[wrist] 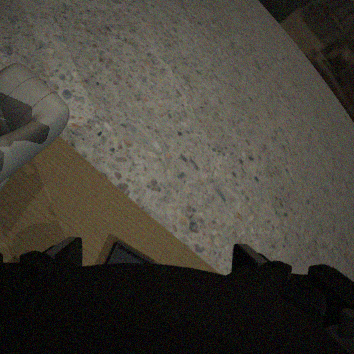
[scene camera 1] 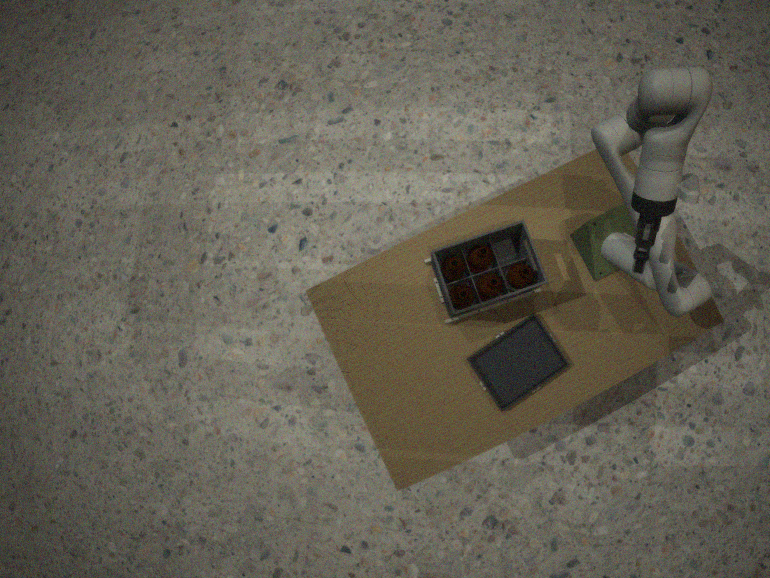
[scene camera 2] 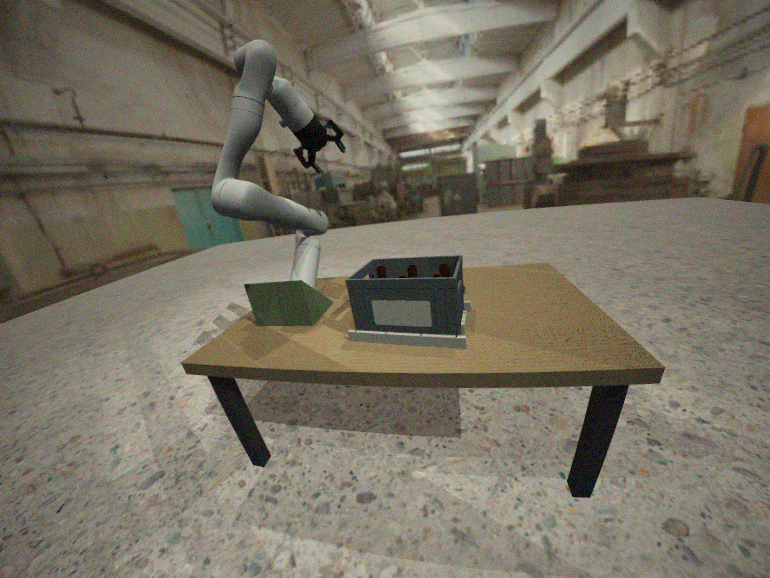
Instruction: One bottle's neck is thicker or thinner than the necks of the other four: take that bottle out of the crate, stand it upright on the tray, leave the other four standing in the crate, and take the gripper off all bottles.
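Note:
The grey crate stands on the table with brown bottles upright in its compartments. One bottle is in the back row beside the compartment without a bottle, at the crate's back right. Another bottle is at the front right. Three necks show above the rim in scene camera 2. Neck thicknesses are too small to compare. The dark tray lies in front of the crate and bears no bottle. My gripper is open and empty, high above the robot's end of the table, away from crate and tray.
A green wedge-shaped block stands on the table between the arm's base and the crate. The crate's walls rise around the bottles, and low light strips run along its foot. The arm's own links show at the left in the wrist view.

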